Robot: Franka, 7 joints.
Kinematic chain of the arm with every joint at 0, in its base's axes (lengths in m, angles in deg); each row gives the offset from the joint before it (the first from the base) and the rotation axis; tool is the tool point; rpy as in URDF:
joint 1: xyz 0 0 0.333 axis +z
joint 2: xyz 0 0 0 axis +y
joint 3: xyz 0 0 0.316 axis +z
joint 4: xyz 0.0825 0 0 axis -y
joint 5: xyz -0.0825 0 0.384 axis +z
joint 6: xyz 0 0 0 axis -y
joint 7: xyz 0.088 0 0 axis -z
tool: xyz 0 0 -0.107 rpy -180 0 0
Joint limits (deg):
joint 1: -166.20..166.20
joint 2: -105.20..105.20
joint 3: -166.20..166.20
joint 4: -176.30..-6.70
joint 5: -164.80..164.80
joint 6: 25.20..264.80
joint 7: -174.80..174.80
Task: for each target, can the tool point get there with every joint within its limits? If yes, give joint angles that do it. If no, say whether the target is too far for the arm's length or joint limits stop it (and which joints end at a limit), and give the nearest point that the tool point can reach.
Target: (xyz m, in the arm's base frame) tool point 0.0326 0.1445 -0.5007
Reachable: no: joint limits stop it (at a limit: joint 2) | nearest point 0.0393 0.1740 -0.3503 | short by 0.153 m
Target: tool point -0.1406 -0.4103 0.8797
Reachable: yes | joints 131.58 -65.16 31.43 -92.08 -69.30 198.81 -28.74
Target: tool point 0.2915 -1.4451 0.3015
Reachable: no: too far | nearest point 0.1696 -0.8408 0.3147 | short by 0.617 m
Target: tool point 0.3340 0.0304 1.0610
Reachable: yes | joints 90.35 0.27 -67.66 -47.29 -120.07 80.46 -148.45
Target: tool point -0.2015 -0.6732 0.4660
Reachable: yes | joints 50.12 -80.44 -74.21 -22.38 -22.22 52.89 7.48
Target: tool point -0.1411 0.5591 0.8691
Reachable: yes | joints -29.25 -44.31 75.22 -44.28 11.97 99.21 -68.75
